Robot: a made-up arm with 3 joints. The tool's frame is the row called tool. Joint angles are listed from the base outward. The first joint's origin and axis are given. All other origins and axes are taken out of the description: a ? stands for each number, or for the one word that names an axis. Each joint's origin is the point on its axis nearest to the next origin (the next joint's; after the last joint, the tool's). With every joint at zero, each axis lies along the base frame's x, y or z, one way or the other. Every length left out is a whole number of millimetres.
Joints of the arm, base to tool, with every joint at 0 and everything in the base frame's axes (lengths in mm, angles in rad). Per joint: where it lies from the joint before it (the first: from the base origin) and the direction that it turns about. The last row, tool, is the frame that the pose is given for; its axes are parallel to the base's.
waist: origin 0 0 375 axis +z
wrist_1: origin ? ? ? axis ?
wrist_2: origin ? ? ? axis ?
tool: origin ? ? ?
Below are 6 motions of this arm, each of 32 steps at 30 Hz.
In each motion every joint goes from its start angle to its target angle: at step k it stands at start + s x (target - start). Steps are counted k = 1, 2, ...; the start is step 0. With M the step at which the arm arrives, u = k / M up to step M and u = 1 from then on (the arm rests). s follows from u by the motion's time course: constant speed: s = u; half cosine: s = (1 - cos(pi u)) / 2; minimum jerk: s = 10 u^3 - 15 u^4 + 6 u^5.
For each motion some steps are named. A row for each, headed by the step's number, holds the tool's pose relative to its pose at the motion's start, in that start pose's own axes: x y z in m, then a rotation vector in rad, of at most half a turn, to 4 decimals.
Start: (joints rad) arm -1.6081 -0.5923 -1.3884
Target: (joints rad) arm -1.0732 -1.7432 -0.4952
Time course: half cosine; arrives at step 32
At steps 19, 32:
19: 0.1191 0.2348 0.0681 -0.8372 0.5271 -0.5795
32: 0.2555 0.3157 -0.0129 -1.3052 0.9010 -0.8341

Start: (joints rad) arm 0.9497 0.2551 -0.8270
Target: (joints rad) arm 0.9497 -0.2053 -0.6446
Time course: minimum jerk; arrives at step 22
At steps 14, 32:
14: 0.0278 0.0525 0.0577 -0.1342 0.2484 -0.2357
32: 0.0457 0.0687 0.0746 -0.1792 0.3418 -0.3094

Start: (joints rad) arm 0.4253 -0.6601 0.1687
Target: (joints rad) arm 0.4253 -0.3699 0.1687
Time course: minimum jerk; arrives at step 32
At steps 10, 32:
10: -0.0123 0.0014 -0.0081 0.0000 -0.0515 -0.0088
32: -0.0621 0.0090 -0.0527 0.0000 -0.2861 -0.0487

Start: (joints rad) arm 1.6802 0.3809 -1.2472
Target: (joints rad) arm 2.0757 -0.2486 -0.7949
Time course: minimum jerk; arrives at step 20
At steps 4, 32:
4: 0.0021 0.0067 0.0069 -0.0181 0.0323 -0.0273
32: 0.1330 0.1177 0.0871 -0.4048 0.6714 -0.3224

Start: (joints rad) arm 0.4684 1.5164 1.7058
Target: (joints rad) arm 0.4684 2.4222 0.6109
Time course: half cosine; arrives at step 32
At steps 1, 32:
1: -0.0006 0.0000 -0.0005 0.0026 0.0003 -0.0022
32: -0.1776 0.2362 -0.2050 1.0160 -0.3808 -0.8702

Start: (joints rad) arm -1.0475 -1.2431 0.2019
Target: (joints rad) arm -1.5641 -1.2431 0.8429
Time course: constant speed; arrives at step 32
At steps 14, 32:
14: -0.0119 -0.0211 0.0016 -0.0663 0.0244 -0.0684
32: -0.0231 -0.0419 -0.0056 -0.1504 0.0822 -0.1428

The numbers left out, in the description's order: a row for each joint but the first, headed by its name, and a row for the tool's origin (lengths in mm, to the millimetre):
wrist_1: xyz 101 -8 0, axis -y
wrist_2: xyz -152 0 93, axis -x
tool: xyz 0 -196 115

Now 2 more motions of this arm.
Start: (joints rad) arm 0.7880 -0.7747 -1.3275
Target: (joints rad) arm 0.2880 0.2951 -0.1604
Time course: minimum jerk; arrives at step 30
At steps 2, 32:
2: 0.0000 -0.0002 0.0004 -0.0022 -0.0016 0.0025
32: -0.1417 -0.0391 -0.0299 -0.9041 -1.1595 0.3474

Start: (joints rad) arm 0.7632 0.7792 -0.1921
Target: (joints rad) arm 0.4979 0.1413 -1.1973
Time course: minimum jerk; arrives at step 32
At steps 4, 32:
4: 0.0010 -0.0009 -0.0011 0.0132 0.0094 -0.0050
32: -0.0322 0.0367 -0.0915 0.8456 0.3428 -0.6102

